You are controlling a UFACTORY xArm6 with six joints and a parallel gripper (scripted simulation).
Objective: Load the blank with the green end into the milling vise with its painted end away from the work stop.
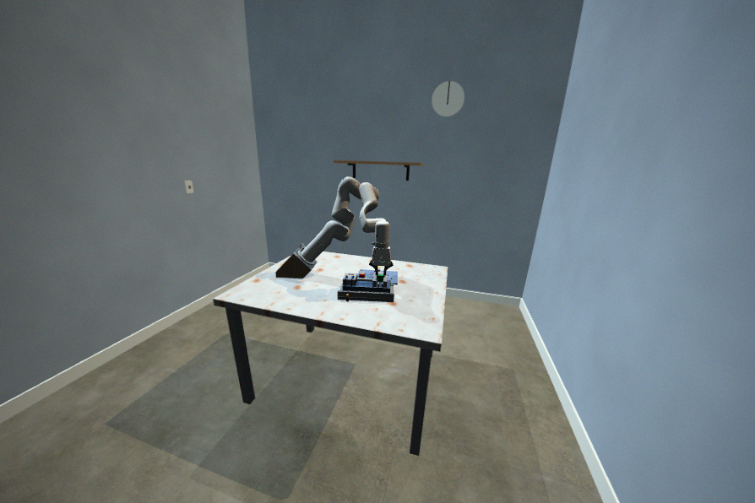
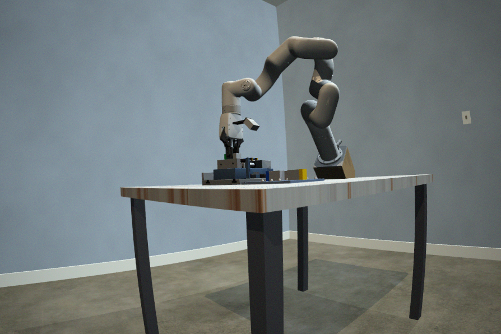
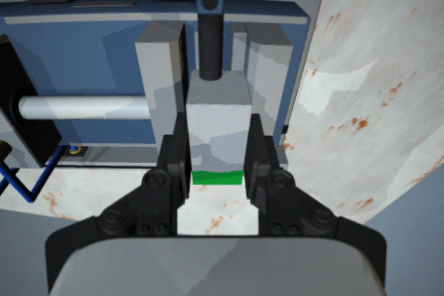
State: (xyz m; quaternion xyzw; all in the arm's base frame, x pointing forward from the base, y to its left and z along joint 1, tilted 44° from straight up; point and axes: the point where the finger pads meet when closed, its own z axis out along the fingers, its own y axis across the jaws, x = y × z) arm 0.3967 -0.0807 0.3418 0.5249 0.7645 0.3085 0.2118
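The green-ended blank lies 20 mm below my hand. From my hand the other things lie so: moving jaw 50 mm below, 30 mm behind, 10 mm to the right; work stop rod 40 mm to the left, 30 mm below, 30 mm behind; fixed jaw 50 mm below, 20 mm ahead, 10 mm to the left.
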